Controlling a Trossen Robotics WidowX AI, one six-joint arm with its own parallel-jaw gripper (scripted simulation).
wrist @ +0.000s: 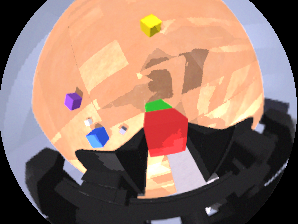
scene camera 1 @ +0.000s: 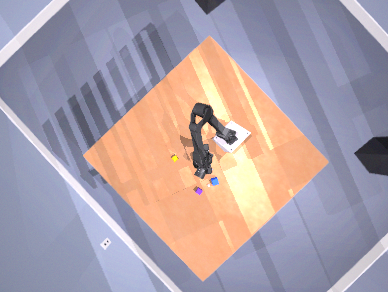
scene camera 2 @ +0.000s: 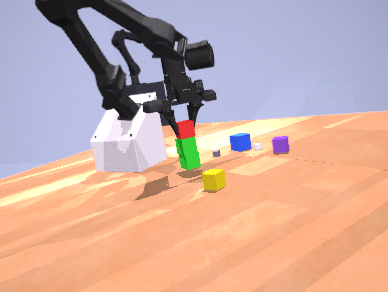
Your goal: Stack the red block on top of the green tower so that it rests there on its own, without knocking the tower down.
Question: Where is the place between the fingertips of my gripper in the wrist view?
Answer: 161, 125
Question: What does my gripper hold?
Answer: A red block.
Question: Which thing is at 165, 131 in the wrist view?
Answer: A red block.
